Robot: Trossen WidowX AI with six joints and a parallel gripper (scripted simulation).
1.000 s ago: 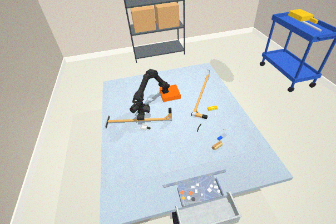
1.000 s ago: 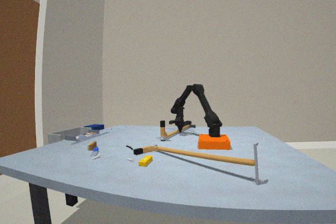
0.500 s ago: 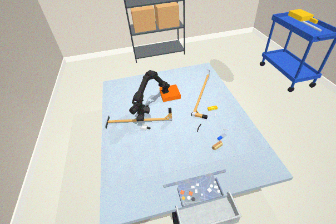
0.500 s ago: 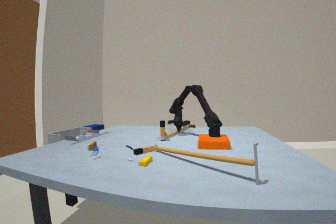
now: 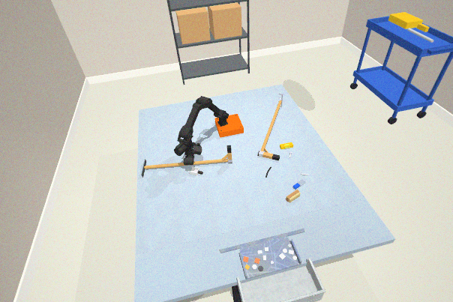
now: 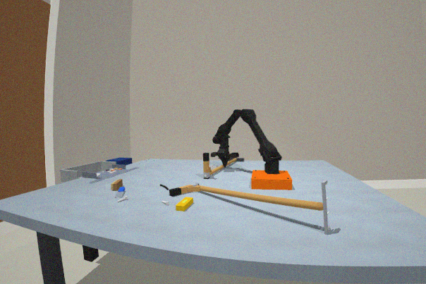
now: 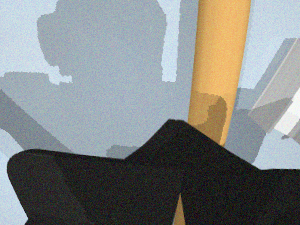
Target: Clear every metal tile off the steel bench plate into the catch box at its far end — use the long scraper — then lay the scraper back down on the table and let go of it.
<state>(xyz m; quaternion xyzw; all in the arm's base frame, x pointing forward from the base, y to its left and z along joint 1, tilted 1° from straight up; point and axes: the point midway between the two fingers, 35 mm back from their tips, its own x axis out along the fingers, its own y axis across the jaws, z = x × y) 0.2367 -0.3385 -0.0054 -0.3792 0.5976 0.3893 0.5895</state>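
The scraper lies 5 cm above my gripper tip, 3 cm to the right of it and 1 cm ahead of it. The rest, counted from my gripper tip: white-and-black piece: 10 cm ahead, 1 cm to the left, 1 cm below; yellow block: 64 cm to the left, 17 cm ahead; black curved strip: 41 cm to the left, 30 cm ahead, 1 cm below.
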